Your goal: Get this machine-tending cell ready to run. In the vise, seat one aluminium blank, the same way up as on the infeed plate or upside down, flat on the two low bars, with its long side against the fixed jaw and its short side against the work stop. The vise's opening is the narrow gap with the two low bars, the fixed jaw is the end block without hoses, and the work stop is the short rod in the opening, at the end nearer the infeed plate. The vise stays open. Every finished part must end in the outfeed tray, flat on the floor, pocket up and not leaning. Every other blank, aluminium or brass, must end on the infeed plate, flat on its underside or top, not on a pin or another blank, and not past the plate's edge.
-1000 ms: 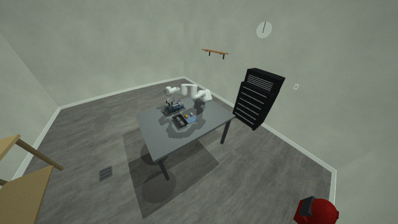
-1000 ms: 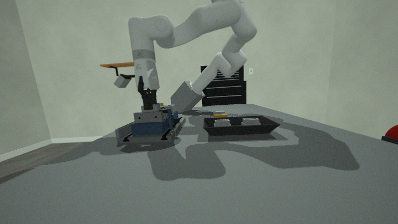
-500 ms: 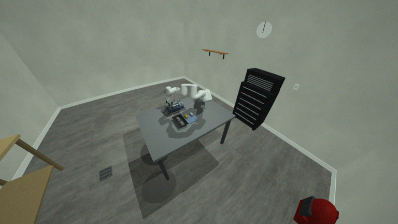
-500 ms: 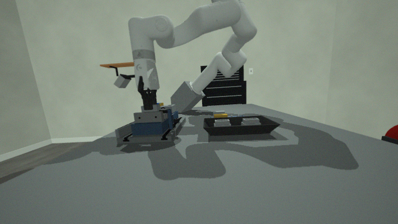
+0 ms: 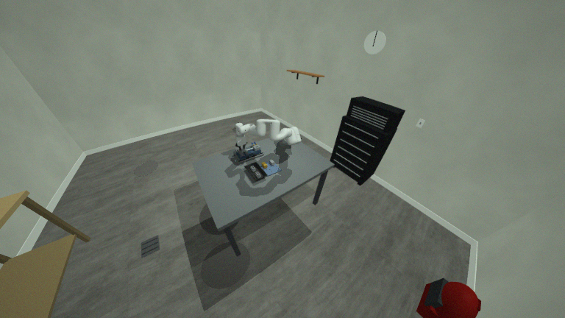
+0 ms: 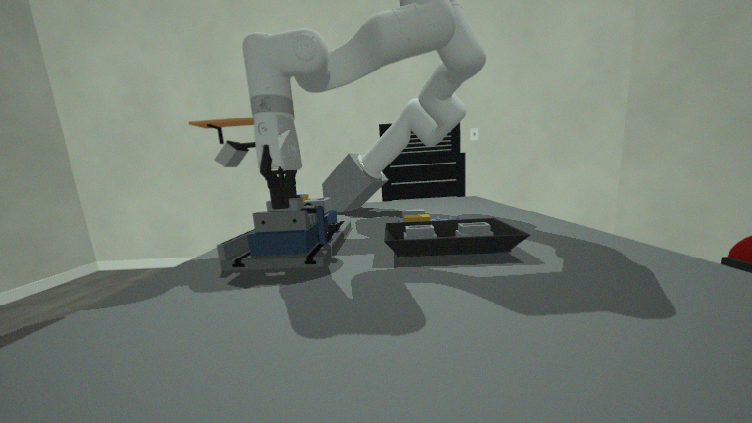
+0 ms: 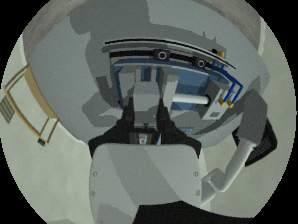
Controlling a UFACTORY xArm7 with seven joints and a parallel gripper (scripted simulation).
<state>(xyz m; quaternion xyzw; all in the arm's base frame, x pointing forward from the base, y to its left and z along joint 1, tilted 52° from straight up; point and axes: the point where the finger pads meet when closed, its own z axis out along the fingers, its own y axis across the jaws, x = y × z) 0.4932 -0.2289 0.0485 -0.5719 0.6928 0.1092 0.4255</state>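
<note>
Right now my hand is 2 cm above the grey aluminium blank. Round my hand: vise: 8 cm below, 7 cm behind; then brass blank: 27 cm to the left, 12 cm behind, 10 cm below.
</note>
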